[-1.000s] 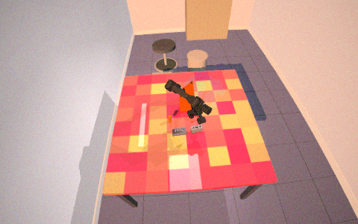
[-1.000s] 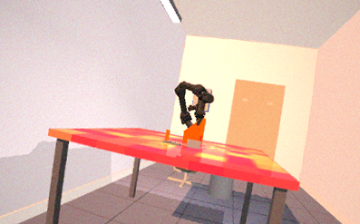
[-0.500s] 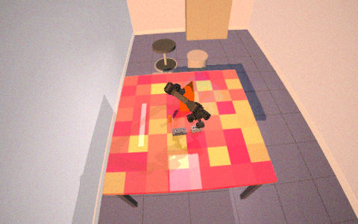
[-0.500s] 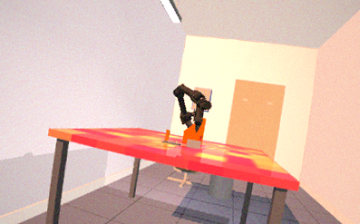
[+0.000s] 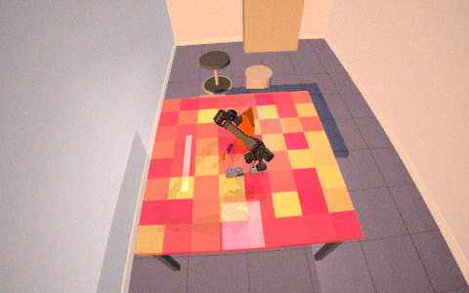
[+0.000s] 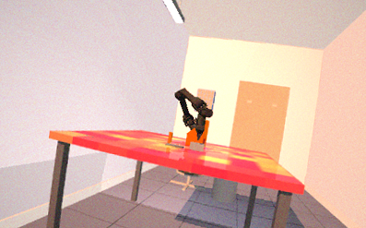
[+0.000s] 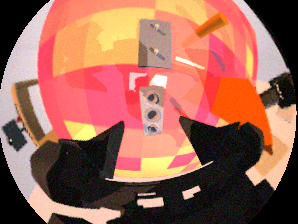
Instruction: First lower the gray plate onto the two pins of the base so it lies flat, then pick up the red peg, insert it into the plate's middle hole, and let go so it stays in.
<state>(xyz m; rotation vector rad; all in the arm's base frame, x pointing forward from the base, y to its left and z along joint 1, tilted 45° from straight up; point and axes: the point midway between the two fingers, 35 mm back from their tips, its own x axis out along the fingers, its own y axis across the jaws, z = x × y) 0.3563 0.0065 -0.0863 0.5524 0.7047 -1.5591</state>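
The gray plate is 30 mm below my gripper tip. Also, from my gripper tip: orange piece: 130 mm behind, 210 mm to the right, 30 mm below; gray base: 10 mm behind, 150 mm to the right, 60 mm below; red peg: 110 mm behind, 40 mm to the left, 30 mm below.
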